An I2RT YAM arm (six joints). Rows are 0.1 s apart.
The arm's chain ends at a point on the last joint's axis. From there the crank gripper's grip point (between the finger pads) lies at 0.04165 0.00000 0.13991 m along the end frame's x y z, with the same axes.
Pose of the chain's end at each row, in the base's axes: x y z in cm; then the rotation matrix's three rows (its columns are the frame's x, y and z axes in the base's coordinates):
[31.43, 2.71, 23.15], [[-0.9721, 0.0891, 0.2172], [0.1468, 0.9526, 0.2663], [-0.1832, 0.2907, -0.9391]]
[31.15, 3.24, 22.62], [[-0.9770, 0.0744, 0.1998], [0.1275, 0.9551, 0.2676], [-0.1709, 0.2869, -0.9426]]
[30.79, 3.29, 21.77], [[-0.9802, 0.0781, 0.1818], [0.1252, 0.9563, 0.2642], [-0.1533, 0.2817, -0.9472]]
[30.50, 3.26, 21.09], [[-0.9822, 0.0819, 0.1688], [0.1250, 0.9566, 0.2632], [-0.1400, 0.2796, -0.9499]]
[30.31, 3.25, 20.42], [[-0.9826, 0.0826, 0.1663], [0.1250, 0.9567, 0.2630], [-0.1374, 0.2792, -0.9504]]
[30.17, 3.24, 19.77], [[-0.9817, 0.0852, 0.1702], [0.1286, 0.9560, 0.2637], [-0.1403, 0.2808, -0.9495]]
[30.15, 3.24, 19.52], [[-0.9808, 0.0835, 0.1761], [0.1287, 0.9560, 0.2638], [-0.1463, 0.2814, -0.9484]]
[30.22, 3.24, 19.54], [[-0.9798, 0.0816, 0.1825], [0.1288, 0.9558, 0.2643], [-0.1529, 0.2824, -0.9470]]
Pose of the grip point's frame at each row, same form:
[30.42, 7.05, 9.25], [[-0.9721, 0.0891, 0.2172], [0.1468, 0.9526, 0.2663], [-0.1832, 0.2907, -0.9391]]
[29.88, 7.52, 8.72], [[-0.9770, 0.0744, 0.1998], [0.1275, 0.9551, 0.2676], [-0.1709, 0.2869, -0.9426]]
[29.25, 7.51, 7.88], [[-0.9802, 0.0781, 0.1818], [0.1252, 0.9563, 0.2642], [-0.1533, 0.2817, -0.9472]]
[28.77, 7.46, 7.22], [[-0.9822, 0.0819, 0.1688], [0.1250, 0.9566, 0.2632], [-0.1400, 0.2796, -0.9499]]
[28.54, 7.45, 6.55], [[-0.9826, 0.0826, 0.1663], [0.1250, 0.9567, 0.2630], [-0.1374, 0.2792, -0.9504]]
[28.46, 7.47, 5.90], [[-0.9817, 0.0852, 0.1702], [0.1286, 0.9560, 0.2637], [-0.1403, 0.2808, -0.9495]]
[28.53, 7.47, 5.64], [[-0.9808, 0.0835, 0.1761], [0.1287, 0.9560, 0.2638], [-0.1463, 0.2814, -0.9484]]
[28.69, 7.47, 5.65], [[-0.9798, 0.0816, 0.1825], [0.1288, 0.9558, 0.2643], [-0.1529, 0.2824, -0.9470]]

